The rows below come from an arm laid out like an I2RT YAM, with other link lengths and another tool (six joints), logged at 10 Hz.
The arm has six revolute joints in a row. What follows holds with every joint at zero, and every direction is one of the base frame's.
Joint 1 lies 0.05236 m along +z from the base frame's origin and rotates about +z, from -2.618 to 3.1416 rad.
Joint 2 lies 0.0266 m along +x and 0.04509 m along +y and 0.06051 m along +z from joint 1 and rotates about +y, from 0 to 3.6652 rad.
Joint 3 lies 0.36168 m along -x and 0.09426 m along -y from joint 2 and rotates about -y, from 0 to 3.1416 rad.
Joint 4 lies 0.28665 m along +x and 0.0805 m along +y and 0.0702 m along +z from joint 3 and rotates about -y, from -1.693 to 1.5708 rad.
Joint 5 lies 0.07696 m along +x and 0.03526 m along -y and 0.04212 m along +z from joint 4 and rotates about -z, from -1.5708 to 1.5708 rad.
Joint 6 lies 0.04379 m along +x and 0.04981 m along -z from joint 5 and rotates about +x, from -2.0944 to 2.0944 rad.
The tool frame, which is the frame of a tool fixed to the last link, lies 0.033 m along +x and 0.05 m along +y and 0.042 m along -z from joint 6; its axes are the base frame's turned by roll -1.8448, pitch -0.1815 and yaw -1.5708 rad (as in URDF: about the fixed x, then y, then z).
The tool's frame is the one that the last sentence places.
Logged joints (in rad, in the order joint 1, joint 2, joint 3, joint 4, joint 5, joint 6), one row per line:
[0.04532 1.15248 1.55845 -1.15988 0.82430 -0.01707]
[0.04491 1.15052 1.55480 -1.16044 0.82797 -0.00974]
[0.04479 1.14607 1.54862 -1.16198 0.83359 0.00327]
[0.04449 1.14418 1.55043 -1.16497 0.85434 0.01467]
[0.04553 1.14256 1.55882 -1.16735 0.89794 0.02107]
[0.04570 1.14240 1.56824 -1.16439 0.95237 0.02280]
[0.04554 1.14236 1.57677 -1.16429 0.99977 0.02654]
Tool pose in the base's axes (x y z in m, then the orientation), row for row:
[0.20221 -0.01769 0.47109 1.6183 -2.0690 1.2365]
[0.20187 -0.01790 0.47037 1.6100 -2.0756 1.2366]
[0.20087 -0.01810 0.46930 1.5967 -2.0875 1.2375]
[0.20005 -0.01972 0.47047 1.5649 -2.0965 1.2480]
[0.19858 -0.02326 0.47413 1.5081 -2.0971 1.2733]
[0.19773 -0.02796 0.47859 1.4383 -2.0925 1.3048]
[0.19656 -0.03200 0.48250 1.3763 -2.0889 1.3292]
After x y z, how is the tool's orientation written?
As a rotation vector, in radians.
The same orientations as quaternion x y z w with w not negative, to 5 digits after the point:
[0.55346 -0.70760 0.42289 0.11891]
[0.55060 -0.70983 0.42290 0.11884]
[0.54581 -0.71358 0.42302 0.11806]
[0.53591 -0.71795 0.42738 0.12121]
[0.51920 -0.72197 0.43836 0.13050]
[0.49865 -0.72546 0.45237 0.14292]
[0.48007 -0.72864 0.46364 0.15381]

